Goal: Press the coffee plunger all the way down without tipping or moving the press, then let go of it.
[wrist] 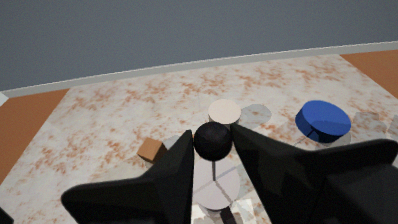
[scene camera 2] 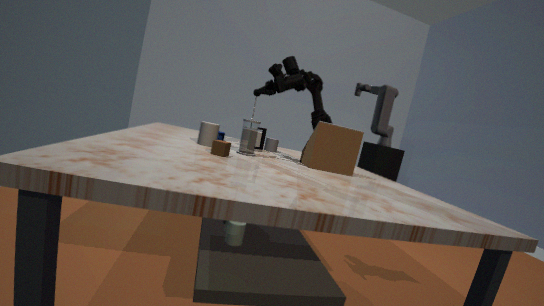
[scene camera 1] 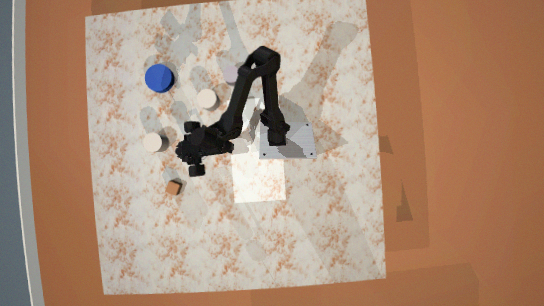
Observation:
The pictures show: the gripper, a coffee press and a blue cylinder.
The gripper also shows in the wrist view.

